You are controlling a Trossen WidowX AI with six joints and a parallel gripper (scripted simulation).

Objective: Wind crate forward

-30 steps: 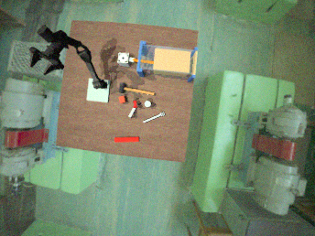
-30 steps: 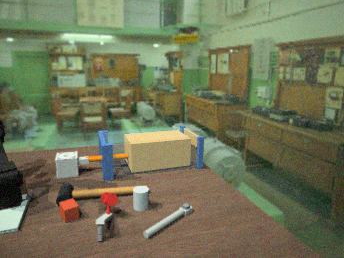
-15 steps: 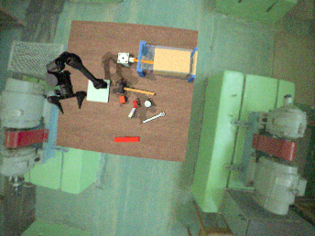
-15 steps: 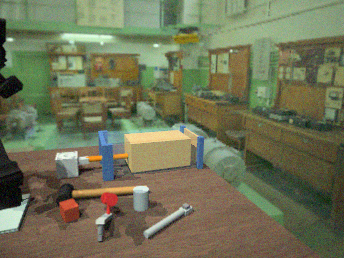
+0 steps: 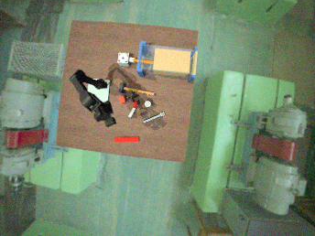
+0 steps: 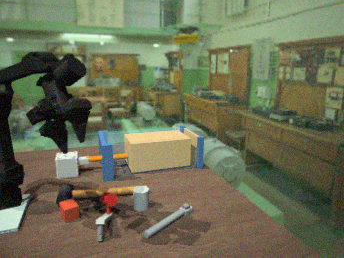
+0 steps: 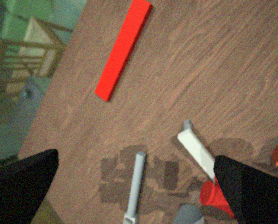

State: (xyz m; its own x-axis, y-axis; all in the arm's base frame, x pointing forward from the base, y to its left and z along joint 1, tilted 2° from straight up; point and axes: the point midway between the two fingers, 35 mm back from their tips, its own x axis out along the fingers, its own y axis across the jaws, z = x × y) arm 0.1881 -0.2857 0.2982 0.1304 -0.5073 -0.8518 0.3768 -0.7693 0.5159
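Now: gripper tip 90 mm short of the winch handle, 60 mm to the right of it and 250 mm above it. From my gripper tip the other things lie so: flat red bar: 220 mm to the right, 280 mm below; red knob: 110 mm ahead, 100 mm to the left, 240 mm below; blue steel frame: 190 mm ahead, 490 mm to the left, 180 mm below.
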